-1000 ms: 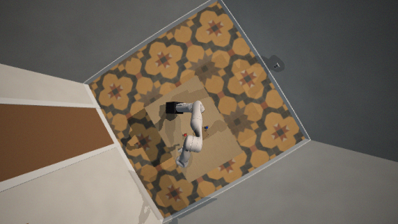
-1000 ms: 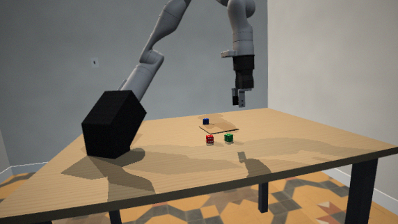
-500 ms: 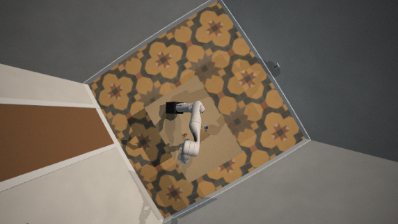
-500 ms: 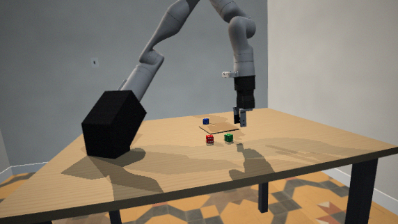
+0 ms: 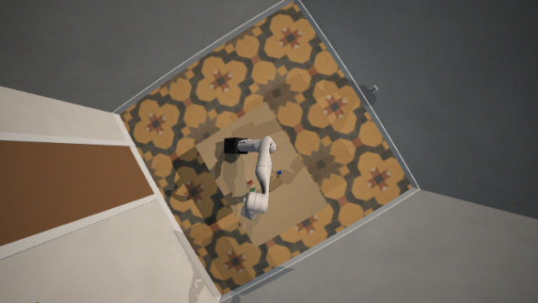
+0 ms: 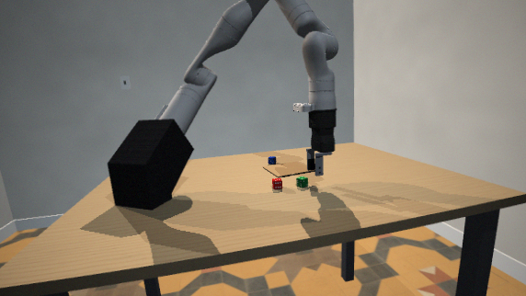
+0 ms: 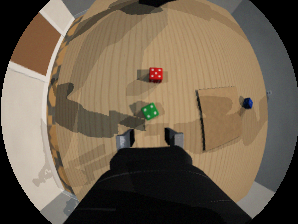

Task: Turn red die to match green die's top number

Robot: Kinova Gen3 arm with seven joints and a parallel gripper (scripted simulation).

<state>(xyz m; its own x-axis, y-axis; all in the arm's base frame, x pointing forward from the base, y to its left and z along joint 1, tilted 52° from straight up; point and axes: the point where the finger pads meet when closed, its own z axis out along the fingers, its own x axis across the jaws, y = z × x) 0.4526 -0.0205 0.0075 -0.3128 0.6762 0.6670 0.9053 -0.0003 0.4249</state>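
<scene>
The green die is 40 mm behind my hand, 10 mm to the right of it and 40 mm below it. From my hand the other things lie so: tan mat (80 mm behind, 170 mm to the left, 50 mm below); then blue die (150 mm behind, 260 mm to the left, 40 mm below); then red die (110 mm behind, 20 mm to the right, 40 mm below).
</scene>
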